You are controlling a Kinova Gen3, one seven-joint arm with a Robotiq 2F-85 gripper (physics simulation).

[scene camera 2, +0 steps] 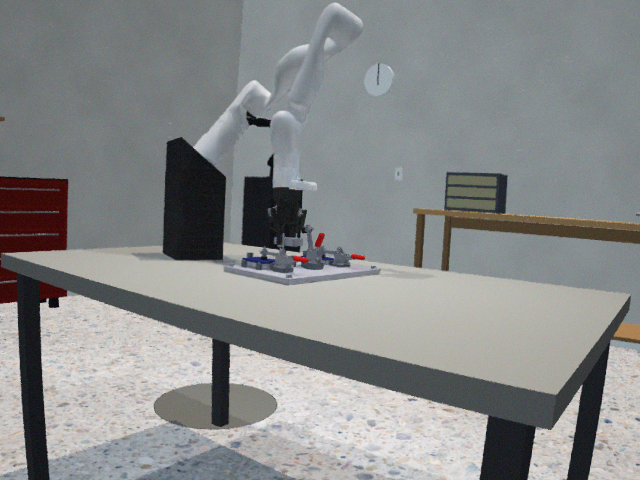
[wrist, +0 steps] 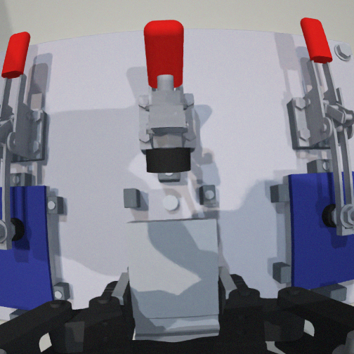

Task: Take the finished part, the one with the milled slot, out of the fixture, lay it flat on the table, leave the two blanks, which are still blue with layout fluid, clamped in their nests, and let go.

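Pixels of known places: gripper, fingertip midpoint: [scene camera 2: 287,247]; arm's base, link origin: [scene camera 2: 199,164].
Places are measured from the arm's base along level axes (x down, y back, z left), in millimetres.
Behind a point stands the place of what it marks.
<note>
My gripper [scene camera 2: 292,240] {x 223, y -362, z 44 mm} [wrist: 174,286] points down and is shut on the finished part [scene camera 2: 294,241] {x 204, y -399, z 33 mm} [wrist: 175,265], a light grey block gripped by its two sides. The part is raised above the middle nest of the fixture plate [scene camera 2: 330,274] {x 271, y -545, z 15 mm} [wrist: 245,90]; a band crosses it near its lower end in the wrist view, but the slot's shape is unclear. One blue blank [scene camera 2: 256,259] {x 248, y -380, z -80 mm} [wrist: 25,265] lies in the left nest and another blue blank [scene camera 2: 326,258] {x 253, y -410, z 151 mm} [wrist: 317,255] in the right nest, each under a clamp tip. The middle toggle clamp [scene camera 2: 310,237] {x 190, y -442, z 47 mm} [wrist: 167,115] is swung up off its nest.
Red clamp handles [scene camera 2: 320,239] {x 191, y -485, z 39 mm} [wrist: 164,52] rise along the far side of the plate in the wrist view. Small locating blocks [wrist: 131,198] stand around the nests. The fixture lies on the table [scene camera 2: 361,320] {x 284, y -865, z -271 mm}, near the black robot pedestal [scene camera 2: 193,206] {x 128, y -92, z -79 mm}.
</note>
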